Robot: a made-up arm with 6 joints. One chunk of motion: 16 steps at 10 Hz.
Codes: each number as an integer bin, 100 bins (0 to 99) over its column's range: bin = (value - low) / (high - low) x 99, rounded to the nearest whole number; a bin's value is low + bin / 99 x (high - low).
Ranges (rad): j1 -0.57..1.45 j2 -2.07..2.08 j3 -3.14..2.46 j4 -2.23..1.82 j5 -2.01..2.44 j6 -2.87..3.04
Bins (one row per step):
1: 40 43 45 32 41 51
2: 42 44 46 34 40 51
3: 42 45 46 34 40 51
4: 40 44 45 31 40 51
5: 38 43 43 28 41 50
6: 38 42 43 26 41 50
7: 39 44 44 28 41 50
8: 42 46 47 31 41 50
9: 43 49 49 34 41 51
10: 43 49 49 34 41 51
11: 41 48 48 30 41 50
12: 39 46 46 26 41 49
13: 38 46 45 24 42 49
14: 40 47 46 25 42 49
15: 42 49 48 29 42 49
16: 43 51 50 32 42 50
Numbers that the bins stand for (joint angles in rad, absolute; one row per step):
1: 0.2462 -0.2675 -0.5945 -0.9209 -0.1671 0.1745
2: 0.2870 -0.2256 -0.5380 -0.8391 -0.2120 0.1745
3: 0.2870 -0.1836 -0.5380 -0.8391 -0.2120 0.1745
4: 0.2462 -0.2256 -0.5945 -0.9618 -0.2120 0.1745
5: 0.2054 -0.2675 -0.7077 -1.0845 -0.1671 0.1148
6: 0.2054 -0.3094 -0.7077 -1.1664 -0.1671 0.1148
7: 0.2258 -0.2256 -0.6511 -1.0845 -0.1671 0.1148
8: 0.2870 -0.1417 -0.4814 -0.9618 -0.1671 0.1148
9: 0.3074 -0.0160 -0.3683 -0.8391 -0.1671 0.1745
10: 0.3074 -0.0160 -0.3683 -0.8391 -0.1671 0.1745
11: 0.2666 -0.0579 -0.4248 -1.0027 -0.1671 0.1148
12: 0.2258 -0.1417 -0.5380 -1.1664 -0.1671 0.0552
13: 0.2054 -0.1417 -0.5945 -1.2482 -0.1221 0.0552
14: 0.2462 -0.0998 -0.5380 -1.2073 -0.1221 0.0552
15: 0.2870 -0.0160 -0.4248 -1.0436 -0.1221 0.0552
16: 0.3074 0.0679 -0.3117 -0.9209 -0.1221 0.1148

